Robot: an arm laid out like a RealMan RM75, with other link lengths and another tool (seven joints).
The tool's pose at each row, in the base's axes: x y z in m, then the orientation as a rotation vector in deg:
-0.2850, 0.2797, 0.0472, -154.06, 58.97, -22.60
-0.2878, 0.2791, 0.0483, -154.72, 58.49, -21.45
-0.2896, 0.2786, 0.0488, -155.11, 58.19, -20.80
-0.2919, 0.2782, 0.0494, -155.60, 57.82, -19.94
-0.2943, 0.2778, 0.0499, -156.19, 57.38, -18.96
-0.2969, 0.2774, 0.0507, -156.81, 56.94, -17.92
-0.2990, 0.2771, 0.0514, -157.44, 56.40, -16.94
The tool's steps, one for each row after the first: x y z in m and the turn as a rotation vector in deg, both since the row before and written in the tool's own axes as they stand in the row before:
-0.0014, 0.0018, -0.0020, -0.53, -0.73, -0.40
-0.0009, 0.0013, -0.0011, -0.31, -0.41, -0.25
-0.0013, 0.0015, -0.0013, -0.40, -0.54, -0.31
-0.0014, 0.0016, -0.0012, -0.48, -0.61, -0.37
-0.0016, 0.0017, -0.0015, -0.52, -0.63, -0.38
-0.0013, 0.0013, -0.0013, -0.50, -0.61, -0.44

